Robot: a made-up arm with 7 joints.
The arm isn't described. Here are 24 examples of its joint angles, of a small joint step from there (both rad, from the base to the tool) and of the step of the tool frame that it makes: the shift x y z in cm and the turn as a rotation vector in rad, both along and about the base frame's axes.
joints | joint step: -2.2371 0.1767 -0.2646 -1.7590 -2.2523 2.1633 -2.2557 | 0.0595 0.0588 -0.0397 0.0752 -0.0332 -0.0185 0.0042
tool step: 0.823 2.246 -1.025 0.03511 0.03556 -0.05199
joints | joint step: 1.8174 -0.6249 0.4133 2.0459 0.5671 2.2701 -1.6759 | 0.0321 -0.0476 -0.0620 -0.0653 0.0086 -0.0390 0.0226
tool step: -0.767 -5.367 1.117 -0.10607 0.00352 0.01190
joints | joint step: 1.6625 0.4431 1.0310 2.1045 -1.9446 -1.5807 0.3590 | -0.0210 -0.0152 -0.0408 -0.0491 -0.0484 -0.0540 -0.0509
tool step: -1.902 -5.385 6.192 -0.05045 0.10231 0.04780
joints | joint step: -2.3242 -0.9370 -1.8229 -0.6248 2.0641 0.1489 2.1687 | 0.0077 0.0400 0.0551 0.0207 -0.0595 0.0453 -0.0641
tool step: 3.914 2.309 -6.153 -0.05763 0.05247 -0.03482
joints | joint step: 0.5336 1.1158 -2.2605 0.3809 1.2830 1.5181 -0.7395 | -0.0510 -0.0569 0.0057 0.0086 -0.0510 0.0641 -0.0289
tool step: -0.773 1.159 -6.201 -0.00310 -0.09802 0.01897
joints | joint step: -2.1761 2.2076 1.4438 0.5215 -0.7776 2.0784 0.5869 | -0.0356 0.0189 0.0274 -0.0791 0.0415 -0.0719 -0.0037
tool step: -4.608 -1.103 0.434 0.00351 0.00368 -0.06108
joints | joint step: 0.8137 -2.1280 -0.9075 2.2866 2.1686 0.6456 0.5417 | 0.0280 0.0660 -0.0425 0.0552 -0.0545 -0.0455 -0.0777
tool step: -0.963 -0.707 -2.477 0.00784 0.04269 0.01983
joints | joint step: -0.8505 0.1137 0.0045 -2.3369 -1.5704 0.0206 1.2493 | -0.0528 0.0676 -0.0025 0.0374 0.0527 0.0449 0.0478
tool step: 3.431 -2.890 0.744 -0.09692 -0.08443 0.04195
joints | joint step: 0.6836 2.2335 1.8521 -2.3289 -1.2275 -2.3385 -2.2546 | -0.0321 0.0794 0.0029 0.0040 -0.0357 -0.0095 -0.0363
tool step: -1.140 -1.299 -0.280 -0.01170 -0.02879 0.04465
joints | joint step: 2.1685 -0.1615 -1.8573 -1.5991 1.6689 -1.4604 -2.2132 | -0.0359 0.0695 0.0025 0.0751 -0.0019 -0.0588 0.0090
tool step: 3.398 1.591 3.270 0.09625 0.02041 -0.08967
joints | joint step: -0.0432 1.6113 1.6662 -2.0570 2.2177 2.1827 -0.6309 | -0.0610 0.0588 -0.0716 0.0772 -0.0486 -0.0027 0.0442
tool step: 0.374 0.586 -2.293 0.10000 -0.01658 0.00555
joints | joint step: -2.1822 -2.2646 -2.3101 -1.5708 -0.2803 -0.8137 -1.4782 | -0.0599 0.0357 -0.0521 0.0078 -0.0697 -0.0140 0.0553
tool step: -6.000 1.267 -3.174 -0.08082 -0.07936 0.07785
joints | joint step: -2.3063 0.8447 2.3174 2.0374 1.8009 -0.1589 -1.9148 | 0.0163 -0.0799 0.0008 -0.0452 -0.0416 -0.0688 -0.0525
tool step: 2.528 -3.052 -2.212 0.13518 0.05602 0.05488
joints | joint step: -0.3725 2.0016 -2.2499 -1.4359 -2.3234 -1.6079 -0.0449 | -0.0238 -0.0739 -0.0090 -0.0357 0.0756 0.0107 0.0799
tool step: 7.473 7.161 6.197 0.04201 0.05470 -0.12963
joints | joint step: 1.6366 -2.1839 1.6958 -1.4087 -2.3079 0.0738 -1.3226 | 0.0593 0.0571 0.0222 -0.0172 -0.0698 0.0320 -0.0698
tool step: -1.113 -2.142 1.666 0.09796 0.06573 -0.00181
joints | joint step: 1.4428 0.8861 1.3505 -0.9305 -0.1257 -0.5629 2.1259 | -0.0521 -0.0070 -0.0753 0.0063 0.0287 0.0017 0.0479
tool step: -3.865 4.010 -0.088 -0.05418 -0.06156 -0.00800
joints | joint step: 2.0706 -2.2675 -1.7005 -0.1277 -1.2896 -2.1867 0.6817 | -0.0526 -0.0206 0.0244 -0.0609 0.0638 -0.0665 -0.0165
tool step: 2.860 4.812 0.305 -0.05638 0.02563 0.02137
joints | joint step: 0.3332 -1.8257 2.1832 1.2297 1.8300 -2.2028 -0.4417 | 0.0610 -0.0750 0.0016 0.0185 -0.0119 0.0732 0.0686
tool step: -0.212 0.820 1.696 0.03111 0.01658 -0.01357
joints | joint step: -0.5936 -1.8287 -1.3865 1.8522 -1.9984 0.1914 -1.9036 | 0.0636 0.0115 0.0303 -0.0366 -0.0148 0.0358 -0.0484
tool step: -2.352 -0.352 -4.162 -0.02101 0.10296 0.01398
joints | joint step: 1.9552 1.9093 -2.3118 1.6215 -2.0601 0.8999 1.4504 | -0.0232 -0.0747 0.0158 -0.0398 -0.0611 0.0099 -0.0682
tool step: -1.082 7.676 -2.204 -0.03771 -0.00061 0.01735
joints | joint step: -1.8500 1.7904 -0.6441 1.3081 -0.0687 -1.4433 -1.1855 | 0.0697 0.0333 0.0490 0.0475 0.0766 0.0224 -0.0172
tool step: -5.702 -0.916 -5.457 -0.09294 0.01670 0.04441
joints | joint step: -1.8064 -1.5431 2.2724 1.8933 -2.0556 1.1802 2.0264 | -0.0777 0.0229 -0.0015 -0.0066 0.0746 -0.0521 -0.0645
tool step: 2.241 -0.492 4.369 -0.12585 -0.14762 -0.00285
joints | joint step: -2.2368 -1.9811 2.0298 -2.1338 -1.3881 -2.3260 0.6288 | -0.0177 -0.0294 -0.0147 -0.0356 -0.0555 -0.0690 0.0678
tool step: 1.553 -4.041 -2.192 0.09156 0.00895 0.04388
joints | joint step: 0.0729 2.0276 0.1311 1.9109 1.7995 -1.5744 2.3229 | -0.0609 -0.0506 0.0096 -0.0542 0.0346 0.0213 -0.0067
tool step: -0.503 0.609 -0.615 -0.00051 -0.01049 -0.01221
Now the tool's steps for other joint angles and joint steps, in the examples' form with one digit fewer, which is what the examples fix.
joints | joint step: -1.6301 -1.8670 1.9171 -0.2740 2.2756 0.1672 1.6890 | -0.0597 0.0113 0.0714 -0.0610 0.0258 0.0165 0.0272
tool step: 2.29 -0.38 4.69 -0.0847 -0.0645 0.0399
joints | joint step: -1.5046 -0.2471 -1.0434 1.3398 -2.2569 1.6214 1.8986 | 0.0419 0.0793 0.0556 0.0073 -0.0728 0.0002 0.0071
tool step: -0.16 6.93 -12.14 -0.1401 0.0682 0.0792
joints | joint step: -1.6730 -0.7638 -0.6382 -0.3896 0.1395 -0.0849 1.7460 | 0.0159 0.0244 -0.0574 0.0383 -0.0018 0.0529 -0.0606
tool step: 0.17 -2.64 -1.15 0.0900 0.0041 0.0217
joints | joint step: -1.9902 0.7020 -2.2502 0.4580 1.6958 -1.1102 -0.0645 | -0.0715 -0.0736 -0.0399 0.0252 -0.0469 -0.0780 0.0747
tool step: 5.02 5.71 6.25 0.0263 -0.1253 0.1202
